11 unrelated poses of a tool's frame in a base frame.
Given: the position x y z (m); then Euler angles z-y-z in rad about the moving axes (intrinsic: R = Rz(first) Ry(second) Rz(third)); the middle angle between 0 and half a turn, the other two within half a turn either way.
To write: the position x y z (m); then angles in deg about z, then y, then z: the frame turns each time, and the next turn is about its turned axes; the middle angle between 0 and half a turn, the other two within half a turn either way. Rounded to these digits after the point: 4 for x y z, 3 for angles.
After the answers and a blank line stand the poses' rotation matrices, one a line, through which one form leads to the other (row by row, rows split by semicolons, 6 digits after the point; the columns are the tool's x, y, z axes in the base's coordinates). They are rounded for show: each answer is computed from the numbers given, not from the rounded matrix.
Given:
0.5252 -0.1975 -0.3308 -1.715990 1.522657 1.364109
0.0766 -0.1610 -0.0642 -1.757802 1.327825 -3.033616
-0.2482 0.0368 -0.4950 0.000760 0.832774 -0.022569
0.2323 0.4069 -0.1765 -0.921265 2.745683 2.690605
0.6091 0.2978 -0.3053 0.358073 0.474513 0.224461
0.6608 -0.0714 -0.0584 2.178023 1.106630 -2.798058
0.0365 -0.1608 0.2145 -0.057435 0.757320 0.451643
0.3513 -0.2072 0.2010 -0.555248 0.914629 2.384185
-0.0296 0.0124 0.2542 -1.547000 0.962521 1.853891
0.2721 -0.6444 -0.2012 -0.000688 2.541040 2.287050
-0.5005 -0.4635 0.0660 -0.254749 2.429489 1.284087
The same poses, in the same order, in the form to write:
0.5252 -0.1975 -0.3308 -98.319 87.242 78.158
0.0766 -0.1610 -0.0642 -100.715 76.079 -173.813
-0.2482 0.0368 -0.4950 0.044 47.714 -1.293
0.2323 0.4069 -0.1765 -52.785 157.316 154.160
0.6091 0.2978 -0.3053 20.516 27.188 12.861
0.6608 -0.0714 -0.0584 124.792 63.405 -160.317
0.0365 -0.1608 0.2145 -3.291 43.391 25.877
0.3513 -0.2072 0.2010 -31.813 52.404 136.604
-0.0296 0.0124 0.2542 -88.637 55.148 106.220
0.2721 -0.6444 -0.2012 -0.039 145.591 131.038
-0.5005 -0.4635 0.0660 -14.596 139.199 73.573

0.966989 0.209874 -0.144516; -0.151376 0.016909 -0.988332; -0.204981 0.977582 0.048121
-0.061419 -0.981663 -0.180457; 0.255052 0.159359 -0.953705; 0.964975 -0.104602 0.240588
0.672672 0.014424 0.739800; -0.022056 0.999757 0.000562; -0.739612 -0.016695 0.672826
0.849336 -0.473525 0.233245; -0.397691 -0.864593 -0.307117; 0.347089 0.168086 -0.922646
0.734190 -0.527110 0.427926; 0.512392 0.843690 0.160132; -0.445443 0.101698 0.889515
0.517122 0.687212 -0.510221; -0.153981 0.661083 0.734343; 0.841947 -0.301180 0.447677
0.677792 -0.264985 0.685844; 0.398193 0.916453 -0.039435; -0.618094 0.299827 0.726680
-0.014526 -0.739224 0.673303; 0.817513 -0.396501 -0.417683; 0.575727 0.544367 0.610085
0.956126 -0.292305 0.019526; 0.182425 0.541905 -0.820402; 0.229227 0.787970 0.571453
0.542199 0.621839 0.565098; 0.753898 -0.656992 -0.000389; 0.371023 0.426237 -0.825023
0.034550 0.773921 0.632339; 0.982171 0.090694 -0.164665; -0.184788 0.626755 -0.756989

